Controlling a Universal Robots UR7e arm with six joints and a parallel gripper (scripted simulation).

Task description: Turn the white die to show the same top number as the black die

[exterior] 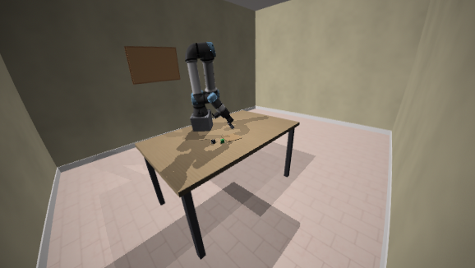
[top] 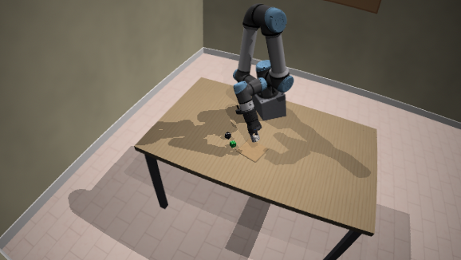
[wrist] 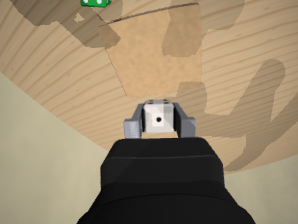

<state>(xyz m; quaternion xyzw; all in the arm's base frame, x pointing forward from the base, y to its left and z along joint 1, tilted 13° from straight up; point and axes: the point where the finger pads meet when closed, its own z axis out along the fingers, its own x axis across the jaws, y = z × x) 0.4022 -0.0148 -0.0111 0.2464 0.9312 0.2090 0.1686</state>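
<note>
My gripper is now 11 cm above the tan mat and 1 cm to the left of it. The rest, counted from my hand: green die (13 cm to the right, 9 cm below, 1 cm behind); then black die (18 cm to the right, 9 cm below, 7 cm behind); then white die (right at my hand).
</note>
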